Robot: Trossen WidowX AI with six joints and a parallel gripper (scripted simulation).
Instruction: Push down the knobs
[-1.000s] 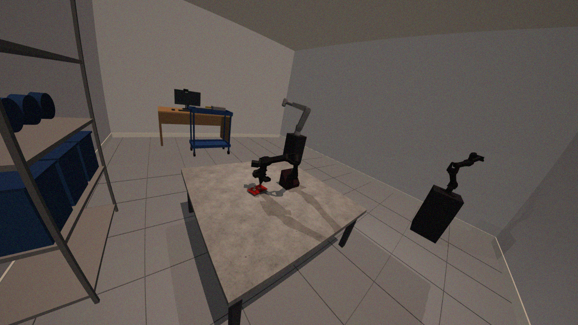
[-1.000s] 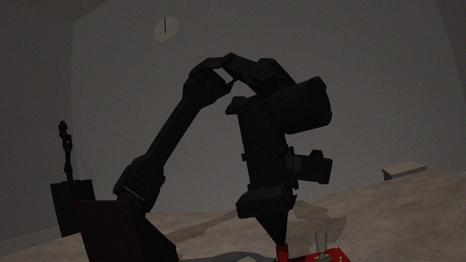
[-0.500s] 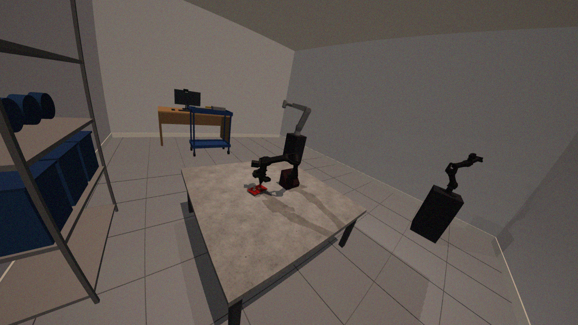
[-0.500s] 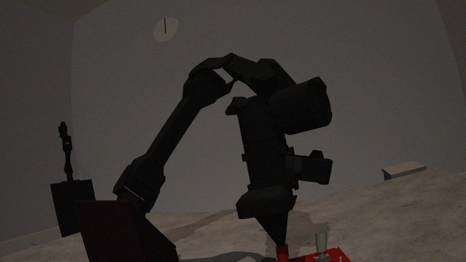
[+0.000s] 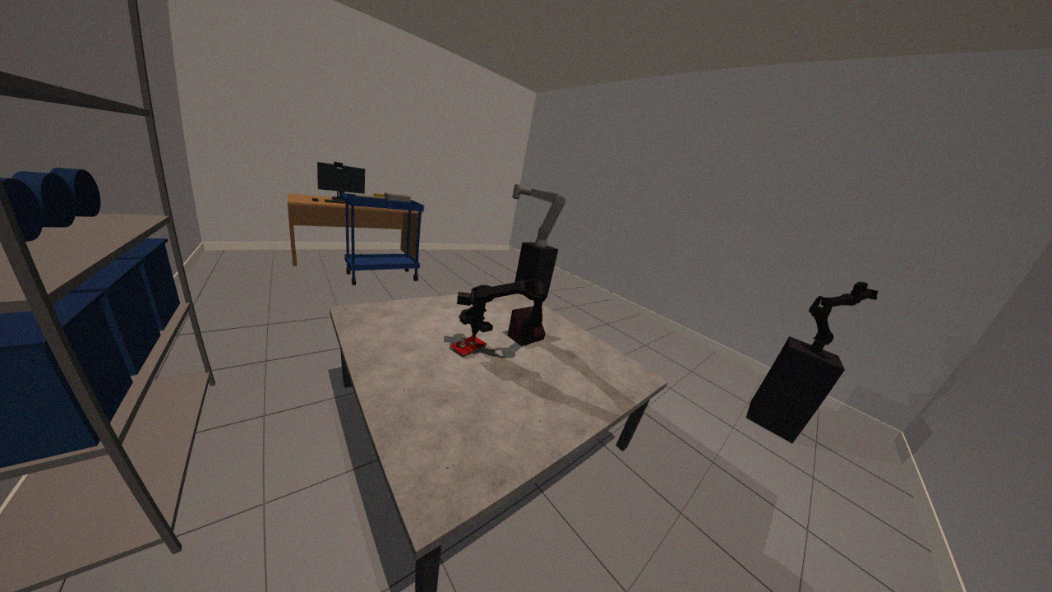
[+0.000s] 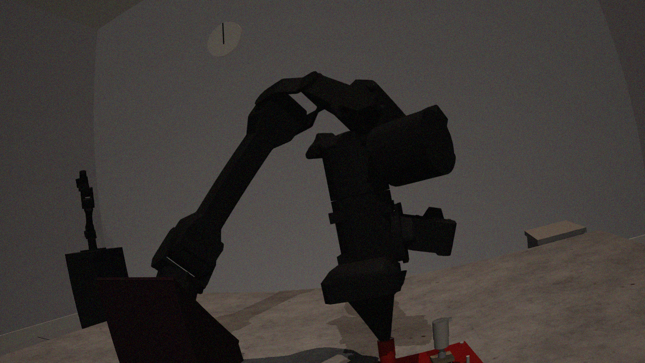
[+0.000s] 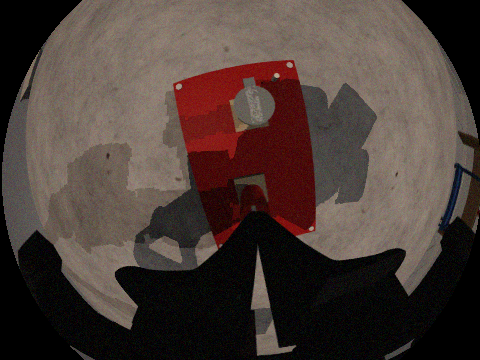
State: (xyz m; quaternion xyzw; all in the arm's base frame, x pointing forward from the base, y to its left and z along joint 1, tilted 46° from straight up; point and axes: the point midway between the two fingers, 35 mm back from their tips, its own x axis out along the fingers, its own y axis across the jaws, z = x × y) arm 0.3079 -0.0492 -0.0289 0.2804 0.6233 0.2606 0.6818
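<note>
Right now my gripper tip is 1 cm above the red knob. Also, from my gripper tip: grey knob: 6 cm ahead.
</note>
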